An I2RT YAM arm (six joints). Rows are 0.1 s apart.
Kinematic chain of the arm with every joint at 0, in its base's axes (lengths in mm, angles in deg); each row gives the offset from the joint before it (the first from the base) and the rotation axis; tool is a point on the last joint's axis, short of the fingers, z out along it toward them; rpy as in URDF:
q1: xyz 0 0 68 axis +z
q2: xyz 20 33.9 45.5 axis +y
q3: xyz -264 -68.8 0 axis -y
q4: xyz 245 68.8 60 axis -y
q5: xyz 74 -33.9 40.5 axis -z
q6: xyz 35.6 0 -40.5 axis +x
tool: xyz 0 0 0 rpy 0 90 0
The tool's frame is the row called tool.
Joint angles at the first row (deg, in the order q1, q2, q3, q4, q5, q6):
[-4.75 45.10 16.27 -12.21 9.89 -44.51]
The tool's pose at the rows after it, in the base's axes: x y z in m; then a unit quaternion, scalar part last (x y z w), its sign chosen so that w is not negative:
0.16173 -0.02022 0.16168 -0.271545 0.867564 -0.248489 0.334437
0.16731 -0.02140 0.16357 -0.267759 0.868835 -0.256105 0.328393
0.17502 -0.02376 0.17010 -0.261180 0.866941 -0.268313 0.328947
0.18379 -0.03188 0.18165 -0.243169 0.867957 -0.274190 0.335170
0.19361 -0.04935 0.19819 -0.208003 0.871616 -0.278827 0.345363
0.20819 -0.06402 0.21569 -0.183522 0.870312 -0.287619 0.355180
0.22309 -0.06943 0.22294 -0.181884 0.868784 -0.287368 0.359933
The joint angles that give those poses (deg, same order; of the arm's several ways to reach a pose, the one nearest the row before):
[-4.76 46.96 16.53 -11.25 10.92 -44.43]
[-4.75 49.15 17.63 -10.39 12.10 -44.42]
[-5.08 51.20 19.49 -9.37 13.26 -44.66]
[-7.46 53.10 22.44 -9.15 12.56 -44.66]
[-12.47 55.44 26.61 -9.19 10.33 -44.36]
[-15.57 59.16 31.62 -8.62 9.34 -44.14]
[-15.95 63.07 35.00 -7.57 8.84 -44.14]

